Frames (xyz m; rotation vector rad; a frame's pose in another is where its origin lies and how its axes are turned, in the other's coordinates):
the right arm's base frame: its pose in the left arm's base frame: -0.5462 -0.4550 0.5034 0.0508 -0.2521 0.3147
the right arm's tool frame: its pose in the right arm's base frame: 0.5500 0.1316 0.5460 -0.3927 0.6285 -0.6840
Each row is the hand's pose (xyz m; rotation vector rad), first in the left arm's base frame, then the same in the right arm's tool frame.
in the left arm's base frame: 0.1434 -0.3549 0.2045 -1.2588 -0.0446 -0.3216
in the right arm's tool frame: 0.6056 0.3664 -0.7622 -0.8220 -0.5050 -0.1725
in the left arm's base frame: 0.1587 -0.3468 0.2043 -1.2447 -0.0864 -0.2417
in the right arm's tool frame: 0.6154 0.3785 -0.7545 -0.8149 -0.5583 -0.1012
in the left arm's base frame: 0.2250 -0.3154 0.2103 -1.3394 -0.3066 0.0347
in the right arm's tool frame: 0.6577 0.4248 -0.7160 -0.9230 -0.8281 0.0952
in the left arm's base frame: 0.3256 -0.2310 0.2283 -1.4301 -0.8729 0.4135
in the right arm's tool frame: 0.7036 0.5235 -0.6403 -1.0153 -1.4431 0.3104
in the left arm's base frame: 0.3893 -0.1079 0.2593 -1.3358 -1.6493 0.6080
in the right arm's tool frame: 0.6975 0.6385 -0.5573 -0.8895 -2.2112 0.3172
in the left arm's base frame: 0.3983 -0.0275 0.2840 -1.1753 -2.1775 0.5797
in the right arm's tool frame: 0.6642 0.7014 -0.5114 -0.6862 -2.6941 0.1590
